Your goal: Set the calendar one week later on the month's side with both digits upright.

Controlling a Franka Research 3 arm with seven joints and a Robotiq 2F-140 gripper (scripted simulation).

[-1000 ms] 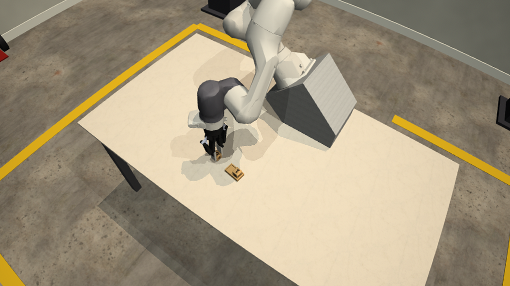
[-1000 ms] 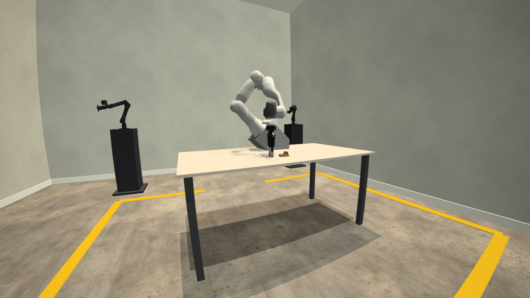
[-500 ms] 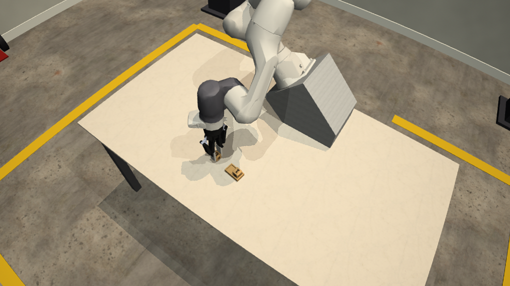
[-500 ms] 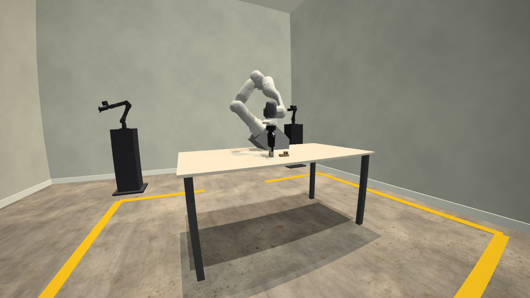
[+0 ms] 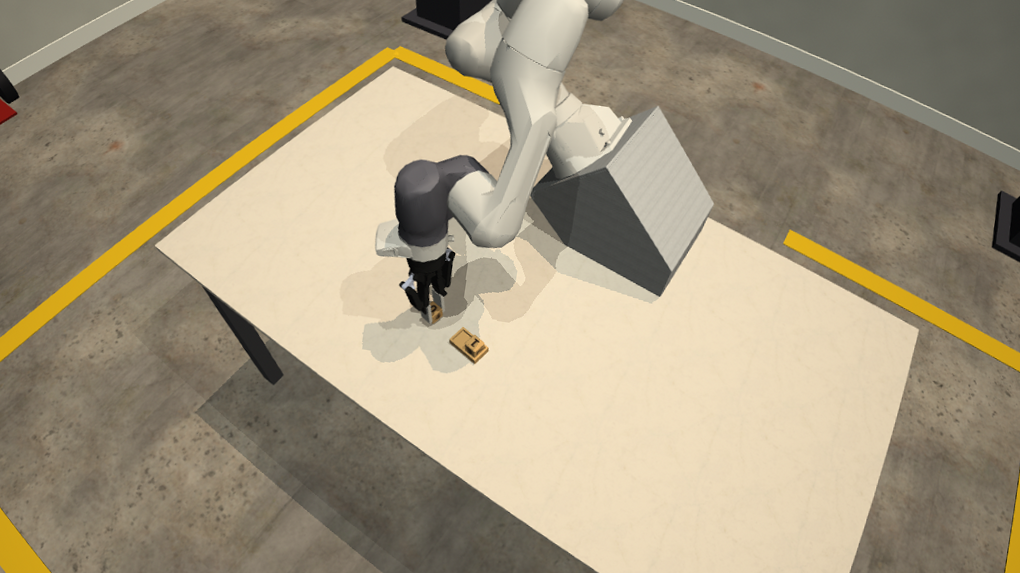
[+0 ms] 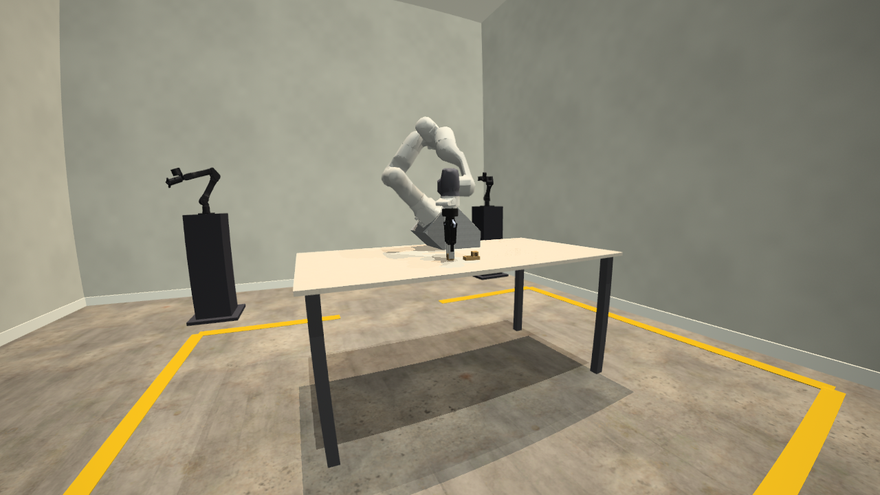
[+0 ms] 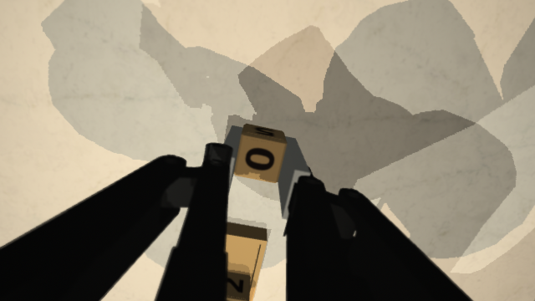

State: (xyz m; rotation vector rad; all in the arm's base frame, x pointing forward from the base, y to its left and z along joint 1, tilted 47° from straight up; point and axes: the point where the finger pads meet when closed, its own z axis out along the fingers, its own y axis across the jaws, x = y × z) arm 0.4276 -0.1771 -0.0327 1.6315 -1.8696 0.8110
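Right now the wooden digit cube is 3 cm below my hand. From my hand the other things lie so: wooden tray: 11 cm to the left, 4 cm below, 1 cm ahead.
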